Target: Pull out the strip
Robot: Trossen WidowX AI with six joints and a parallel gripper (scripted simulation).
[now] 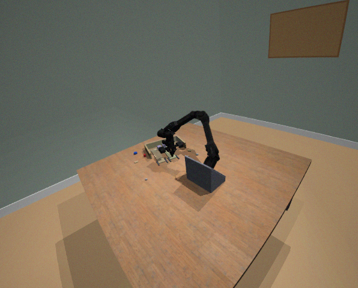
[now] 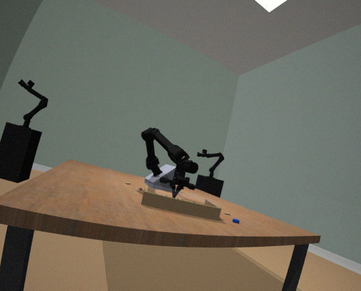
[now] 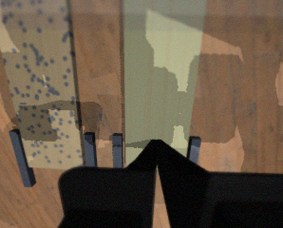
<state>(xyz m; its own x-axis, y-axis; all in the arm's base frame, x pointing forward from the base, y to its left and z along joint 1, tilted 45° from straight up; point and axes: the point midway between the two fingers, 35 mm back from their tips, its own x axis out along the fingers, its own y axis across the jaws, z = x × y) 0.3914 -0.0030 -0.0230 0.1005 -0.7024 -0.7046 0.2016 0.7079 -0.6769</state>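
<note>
The small tan block lies 8 cm behind my gripper tip and 9 cm to the right of it. Also, from my gripper tip: red piece: 17 cm ahead, 16 cm to the left, 1 cm above; small blue piece: 28 cm ahead, 20 cm to the left.
</note>
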